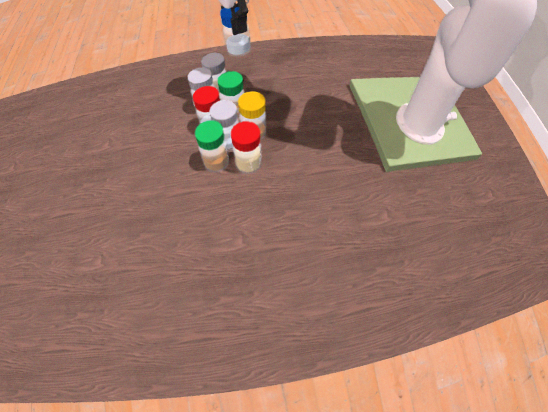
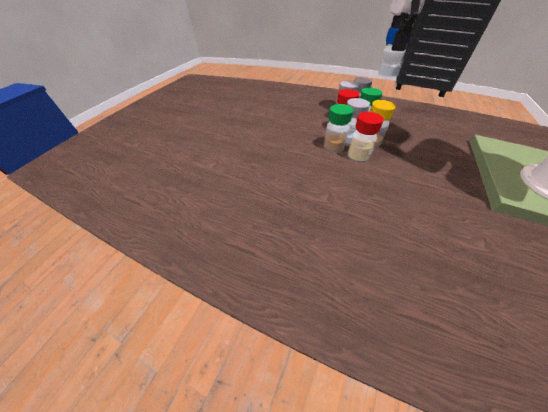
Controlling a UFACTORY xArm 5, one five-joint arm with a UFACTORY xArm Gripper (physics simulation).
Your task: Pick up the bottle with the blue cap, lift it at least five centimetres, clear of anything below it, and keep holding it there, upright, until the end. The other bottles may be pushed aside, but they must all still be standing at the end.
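Places are measured from the arm's base along level axes (x ahead, y right, z down), in millimetres.
Pixels of known places: gripper, fingertip midpoint: [image 1: 234, 26] [image 2: 394, 48]; arm's base at its link origin: [image 1: 420, 124].
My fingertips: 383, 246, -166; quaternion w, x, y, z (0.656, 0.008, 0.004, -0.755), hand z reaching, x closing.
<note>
Ahead of a thing's pixels: the offset from my fingertips to its top centre, as dx, dy, dz. Level surfaces: height alone.
The bottle with the blue cap @[-2, -1, -42] [image 1: 238, 44] [image 2: 391, 62] is in the air, about upright, above the far part of the table and higher than the other bottles. My gripper [image 1: 234, 21] [image 2: 396, 36] is shut on it at the cap; a black finger hides part of the cap. Standing bottles include a front green-capped one @[+103, -206, +87] [image 1: 210, 136] [image 2: 340, 115], a front red-capped one @[+38, -232, +87] [image 1: 245, 137] [image 2: 369, 123], a yellow-capped one @[+6, -154, +87] [image 1: 251, 105] [image 2: 383, 110], a pale-capped one @[+66, -160, +87] [image 1: 224, 113] and a dark grey-capped one @[+58, +8, +87] [image 1: 213, 63] at the back.
The standing bottles form a tight cluster. My arm's base stands on a green board [image 1: 372, 107] [image 2: 485, 165] at the right of the table @[dz +192] [image 1: 225, 240] [image 2: 250, 200]. A black slatted object [image 2: 445, 42] is behind the table, and a blue object [image 2: 32, 125] is at the left.
</note>
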